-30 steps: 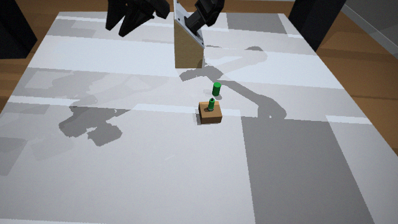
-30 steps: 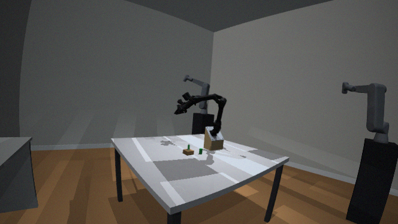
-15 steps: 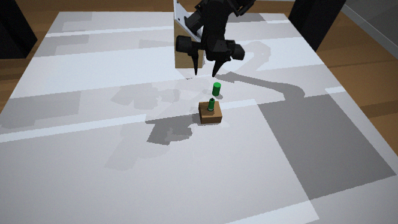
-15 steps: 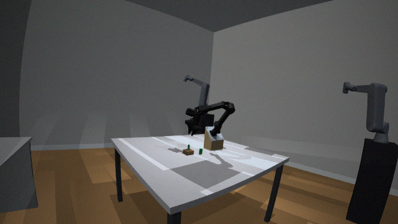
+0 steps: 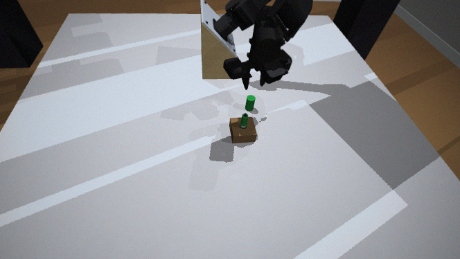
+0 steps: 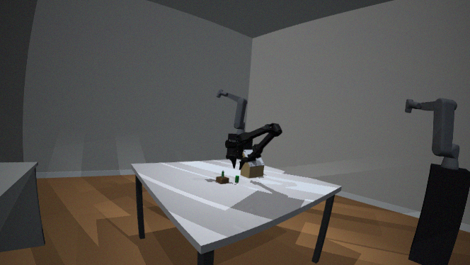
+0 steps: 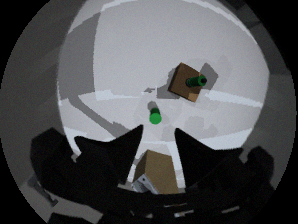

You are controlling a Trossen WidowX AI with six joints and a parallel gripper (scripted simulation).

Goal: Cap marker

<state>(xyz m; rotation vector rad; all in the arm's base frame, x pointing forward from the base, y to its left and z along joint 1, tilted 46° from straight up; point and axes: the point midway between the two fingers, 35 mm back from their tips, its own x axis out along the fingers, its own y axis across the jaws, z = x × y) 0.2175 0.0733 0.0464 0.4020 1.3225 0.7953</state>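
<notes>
Now: gripper tip 10 mm past the green cap and 80 mm above it. From my gripper tip the other things lie so: brown holder block (100 mm ahead, 40 mm to the right, 80 mm below); then green marker (100 mm ahead, 40 mm to the right, 30 mm below).
</notes>
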